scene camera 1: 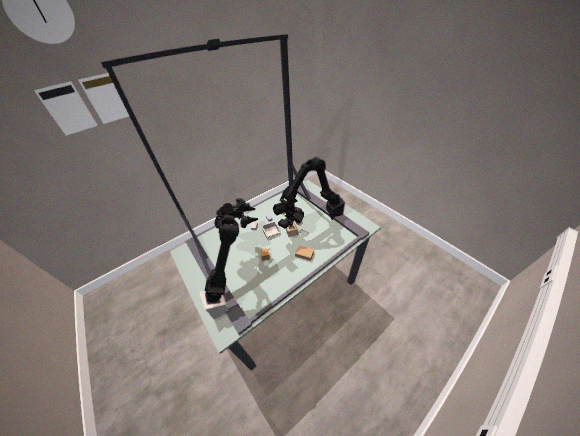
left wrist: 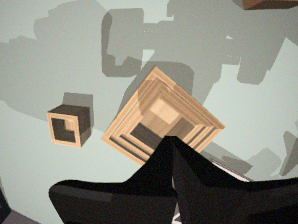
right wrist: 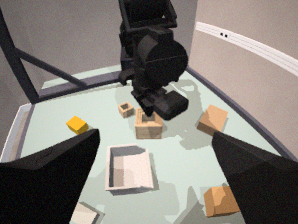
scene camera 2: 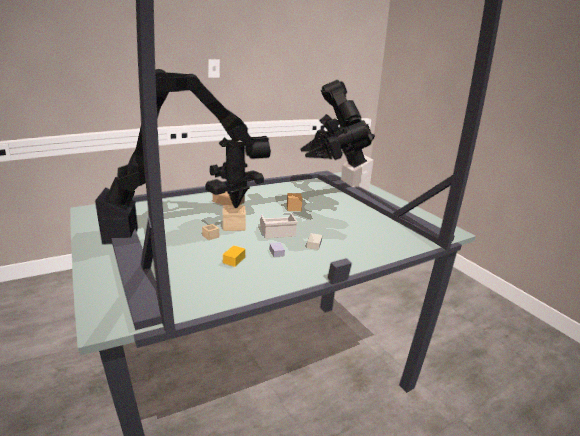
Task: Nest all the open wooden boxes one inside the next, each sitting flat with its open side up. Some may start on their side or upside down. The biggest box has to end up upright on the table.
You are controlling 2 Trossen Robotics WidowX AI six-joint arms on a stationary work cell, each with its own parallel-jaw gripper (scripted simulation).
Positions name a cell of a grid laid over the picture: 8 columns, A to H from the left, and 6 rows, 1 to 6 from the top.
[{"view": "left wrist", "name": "my left gripper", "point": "E4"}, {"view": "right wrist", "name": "my left gripper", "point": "E4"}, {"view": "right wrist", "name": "my right gripper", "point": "E4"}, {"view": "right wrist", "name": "orange cube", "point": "F6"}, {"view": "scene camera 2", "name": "my left gripper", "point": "D3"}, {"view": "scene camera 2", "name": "my right gripper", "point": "E3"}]
